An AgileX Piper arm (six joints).
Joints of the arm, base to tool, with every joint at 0 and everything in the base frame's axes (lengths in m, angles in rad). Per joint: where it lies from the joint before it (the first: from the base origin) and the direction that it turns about. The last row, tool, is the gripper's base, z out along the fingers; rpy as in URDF.
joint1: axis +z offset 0 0 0.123
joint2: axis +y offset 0 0 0
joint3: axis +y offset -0.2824 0 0.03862
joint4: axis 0.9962 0 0.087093 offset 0.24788 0 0.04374
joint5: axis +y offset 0 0 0
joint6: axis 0.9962 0 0.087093 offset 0.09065 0 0.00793
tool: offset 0 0 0 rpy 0 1.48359 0
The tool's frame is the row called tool.
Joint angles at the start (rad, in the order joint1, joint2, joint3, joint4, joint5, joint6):
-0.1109 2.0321 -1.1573 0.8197 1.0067 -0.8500
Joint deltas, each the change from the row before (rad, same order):
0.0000 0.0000 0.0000 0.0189 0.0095 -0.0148
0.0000 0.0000 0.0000 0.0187 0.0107 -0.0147
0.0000 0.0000 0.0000 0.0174 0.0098 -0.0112
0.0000 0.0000 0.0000 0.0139 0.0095 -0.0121
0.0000 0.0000 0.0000 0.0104 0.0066 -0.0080
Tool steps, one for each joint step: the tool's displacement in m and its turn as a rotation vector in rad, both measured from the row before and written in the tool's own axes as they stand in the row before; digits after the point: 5 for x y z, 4 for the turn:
-0.00053 0.00161 -0.00002 -0.0177 -0.0059 -0.0048
-0.00048 0.00168 -0.00002 -0.0185 -0.0053 -0.0049
-0.00049 0.00155 -0.00001 -0.0170 -0.0054 -0.0023
-0.00031 0.00136 -0.00001 -0.0149 -0.0034 -0.0051
-0.00027 0.00098 -0.00001 -0.0108 -0.0030 -0.0028

